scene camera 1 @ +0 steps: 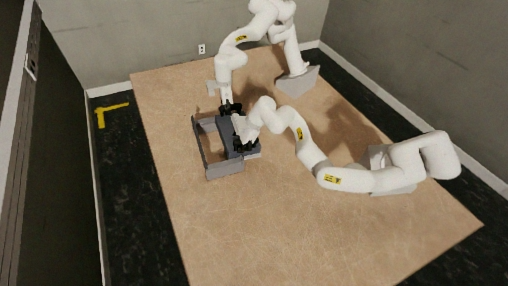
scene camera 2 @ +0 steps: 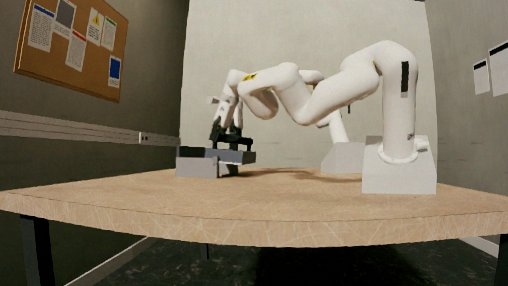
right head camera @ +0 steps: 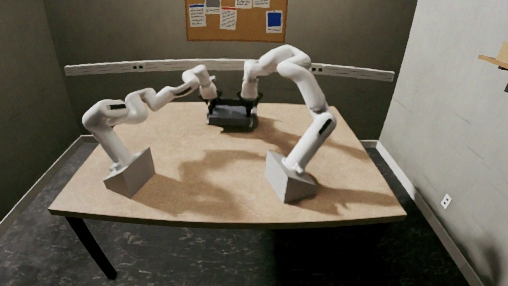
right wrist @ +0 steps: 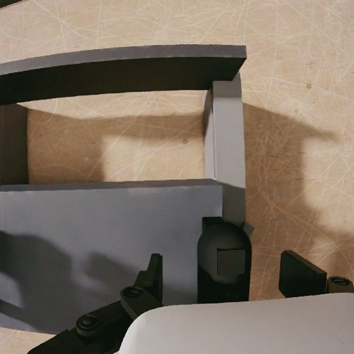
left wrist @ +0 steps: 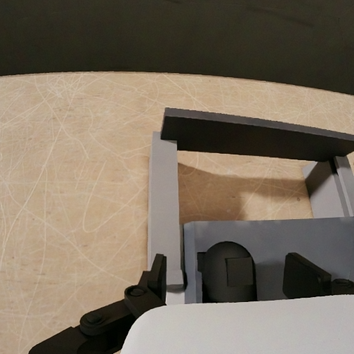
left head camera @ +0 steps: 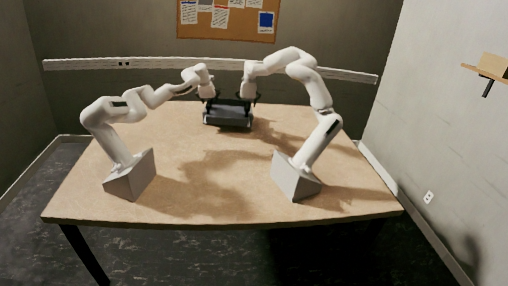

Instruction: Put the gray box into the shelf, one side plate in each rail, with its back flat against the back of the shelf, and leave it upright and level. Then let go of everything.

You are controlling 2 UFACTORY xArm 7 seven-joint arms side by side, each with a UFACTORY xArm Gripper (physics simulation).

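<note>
The gray box lies between the side walls of the shelf, near its open front. A wide gap separates it from the shelf's dark back plate. In scene camera 2 its front end sticks out, roughly level. My left gripper is open over the box's end, one finger outside the shelf wall and one above the box. My right gripper is open over the other end, its fingers spread either side of the wall. Rail contact is hidden.
The shelf stands on the wooden table, near the table's far edge in the left head camera. My left arm reaches low across the table in scene camera 1. The wall stands behind the table.
</note>
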